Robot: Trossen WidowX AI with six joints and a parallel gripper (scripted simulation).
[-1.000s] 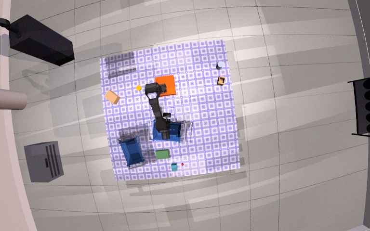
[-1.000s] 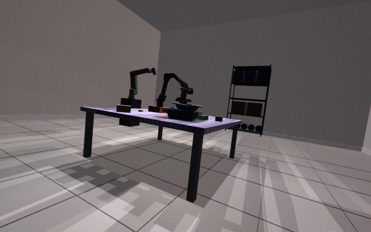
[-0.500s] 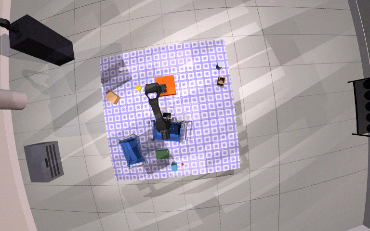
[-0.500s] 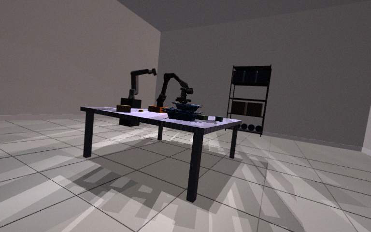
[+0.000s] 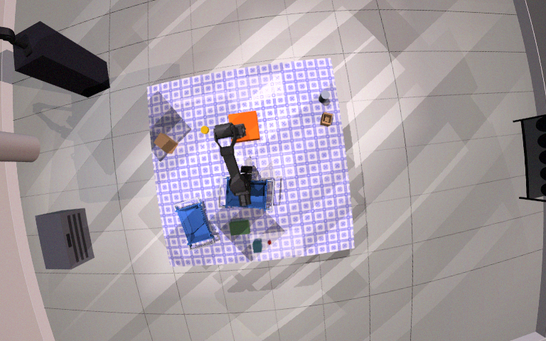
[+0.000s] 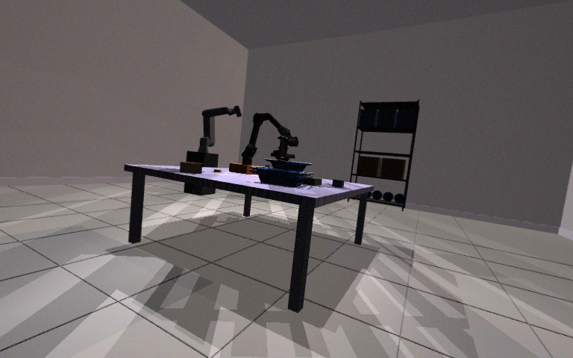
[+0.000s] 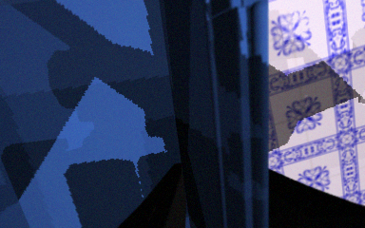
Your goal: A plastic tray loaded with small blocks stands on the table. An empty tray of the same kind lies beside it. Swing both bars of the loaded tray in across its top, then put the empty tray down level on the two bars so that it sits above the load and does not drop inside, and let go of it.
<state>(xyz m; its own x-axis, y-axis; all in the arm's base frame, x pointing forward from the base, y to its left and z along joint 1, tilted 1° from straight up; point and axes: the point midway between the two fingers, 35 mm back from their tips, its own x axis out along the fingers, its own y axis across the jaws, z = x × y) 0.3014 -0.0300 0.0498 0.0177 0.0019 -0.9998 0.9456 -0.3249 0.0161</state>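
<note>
The blue tray is 6 cm ahead of my gripper tip, 3 cm above it and 2 cm to the right of it. Also, from my gripper tip: yellow disc 40 cm behind, 20 cm to the right, 7 cm below; teal block 43 cm ahead, 7 cm to the right, 6 cm below; green block 28 cm ahead, 14 cm to the right, 6 cm below.
</note>
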